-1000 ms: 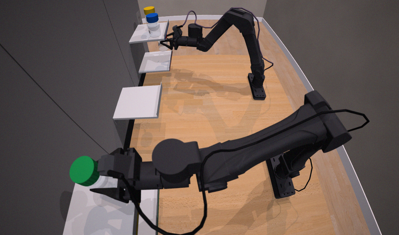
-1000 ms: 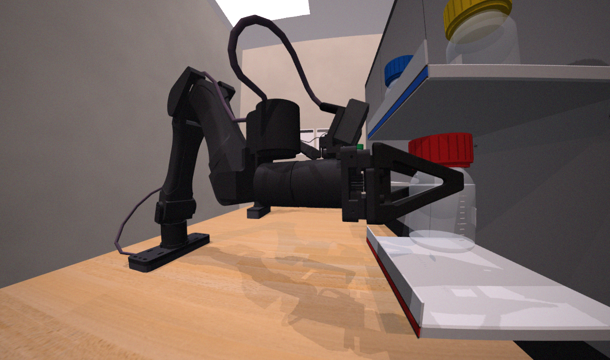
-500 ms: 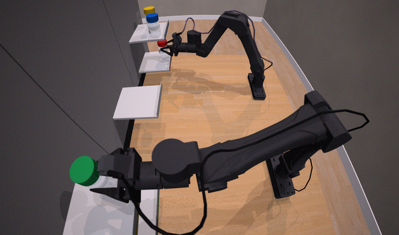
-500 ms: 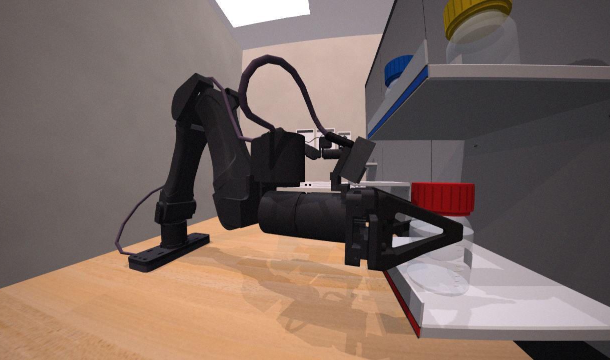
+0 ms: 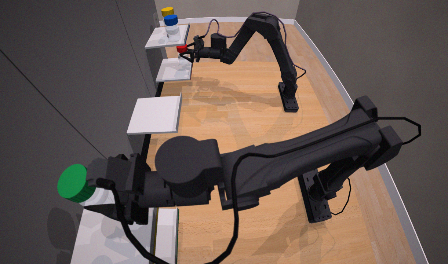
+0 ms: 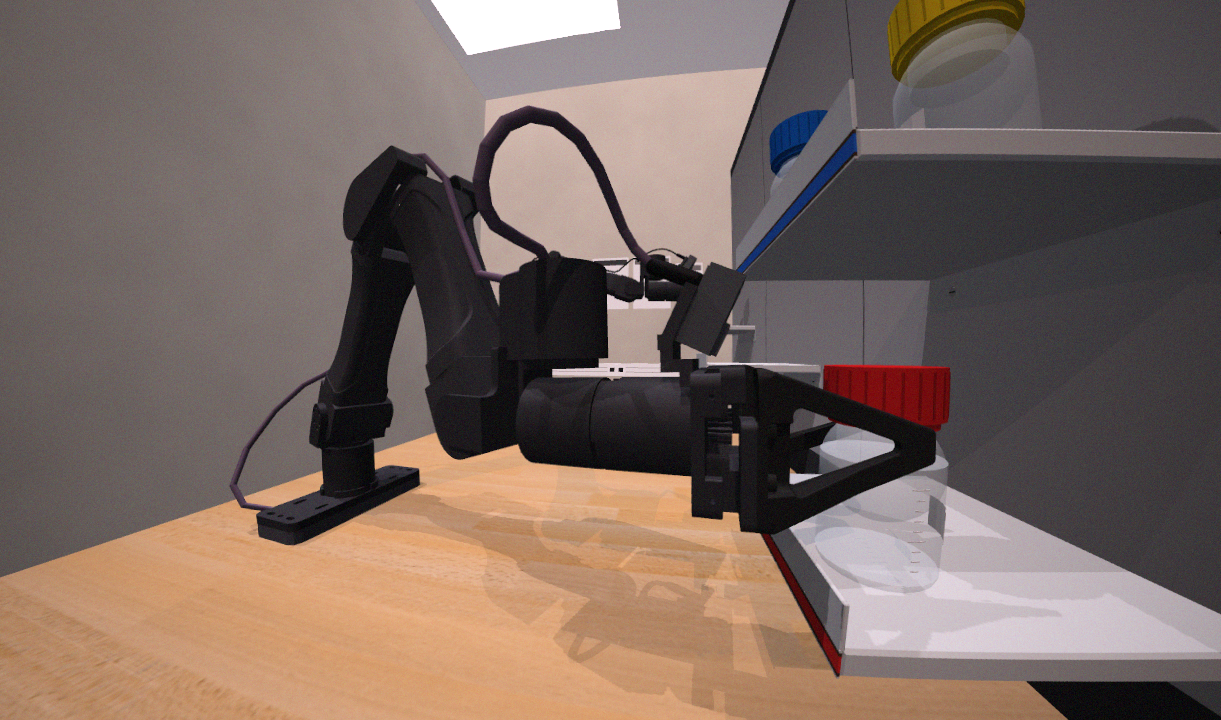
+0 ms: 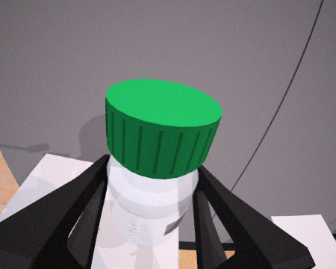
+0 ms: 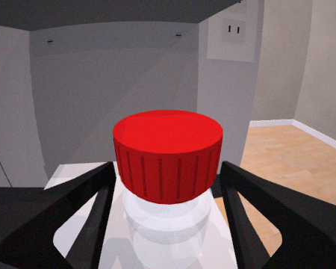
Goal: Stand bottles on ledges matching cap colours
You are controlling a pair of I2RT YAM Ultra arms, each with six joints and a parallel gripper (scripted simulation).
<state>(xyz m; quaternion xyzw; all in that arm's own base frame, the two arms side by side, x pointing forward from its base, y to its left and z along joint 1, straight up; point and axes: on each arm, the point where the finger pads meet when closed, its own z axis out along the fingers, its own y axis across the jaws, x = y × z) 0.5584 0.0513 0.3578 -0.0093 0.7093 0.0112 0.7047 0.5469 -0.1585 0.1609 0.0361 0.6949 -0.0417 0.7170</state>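
Right now the red-capped bottle is 2 cm below my right hand. Round my right hand: yellow-capped bottle (4 cm ahead, 17 cm above); then grey wall (13 cm ahead, 45 cm to the left, 27 cm above); then blue-capped bottle (10 cm to the left, 17 cm above).
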